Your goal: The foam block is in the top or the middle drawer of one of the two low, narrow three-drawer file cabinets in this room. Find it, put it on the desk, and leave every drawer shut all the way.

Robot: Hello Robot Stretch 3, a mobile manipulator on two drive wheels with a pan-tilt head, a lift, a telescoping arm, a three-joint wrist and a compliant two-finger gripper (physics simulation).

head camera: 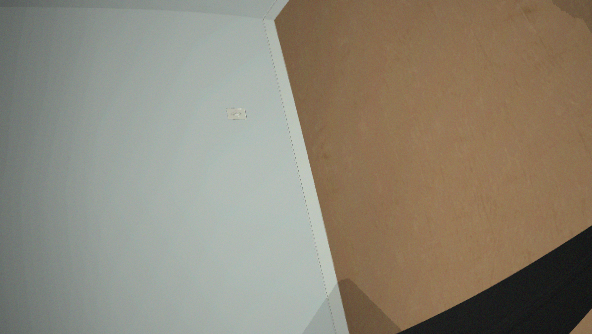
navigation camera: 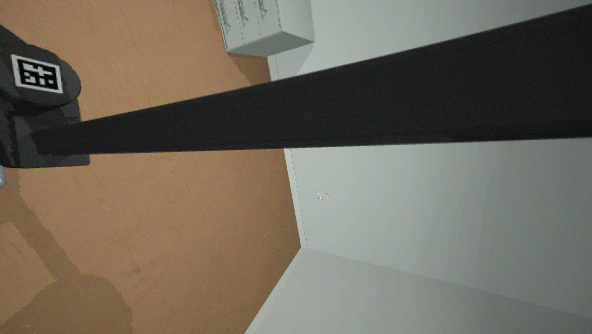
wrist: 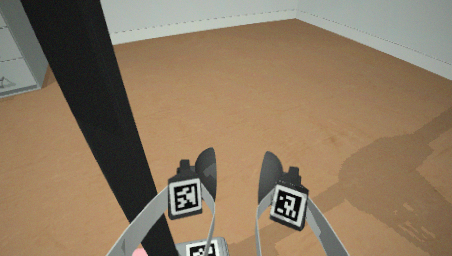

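A light grey file cabinet point(navigation camera: 295, 22) point(wrist: 42, 50) stands against the wall, at the top of the navigation view and at the left edge of the wrist view. Only part of it shows; the drawer fronts that show look shut. My gripper point(wrist: 238, 168) is open, with bare floor behind the gap between its fingertips, well away from the cabinet. The foam block, the desk and a second cabinet do not show in these views.
My black mast point(navigation camera: 350, 100) point(wrist: 95, 100) crosses the navigation and wrist views. A wall plate point(head camera: 236, 114) point(navigation camera: 323, 196) is on the pale wall near a room corner. A pink thing point(wrist: 140, 252) shows partly at the wrist view's bottom edge.
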